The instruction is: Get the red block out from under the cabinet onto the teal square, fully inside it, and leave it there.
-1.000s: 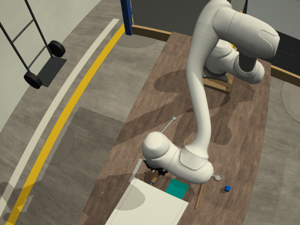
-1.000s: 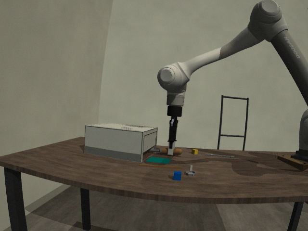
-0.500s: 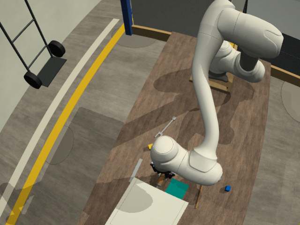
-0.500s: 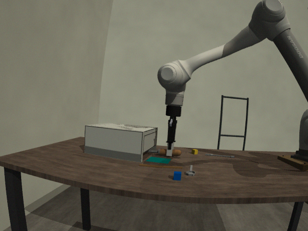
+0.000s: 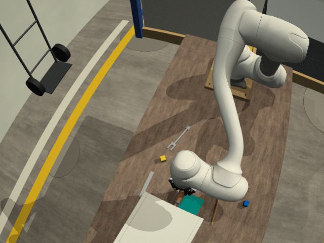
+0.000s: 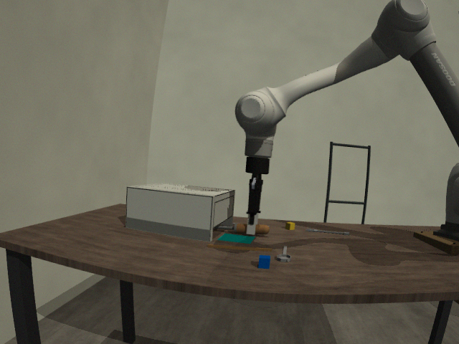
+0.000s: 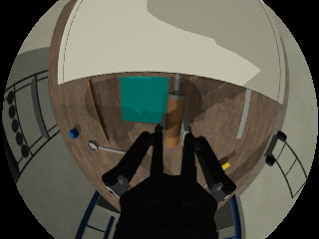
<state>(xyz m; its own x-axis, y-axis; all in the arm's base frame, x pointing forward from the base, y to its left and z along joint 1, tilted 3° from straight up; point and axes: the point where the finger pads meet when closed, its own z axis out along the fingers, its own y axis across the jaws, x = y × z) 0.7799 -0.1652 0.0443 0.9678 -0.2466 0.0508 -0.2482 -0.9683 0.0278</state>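
My gripper is now 5 cm short of the teal square, 6 cm to the right of it and 4 cm above it. From my hand the other things lie so: wooden stick 5 cm ahead, 19 cm to the left, 4 cm below; grey bar 1 cm behind, 18 cm to the right, 4 cm below; yellow block 16 cm behind, 13 cm to the right, 3 cm below.
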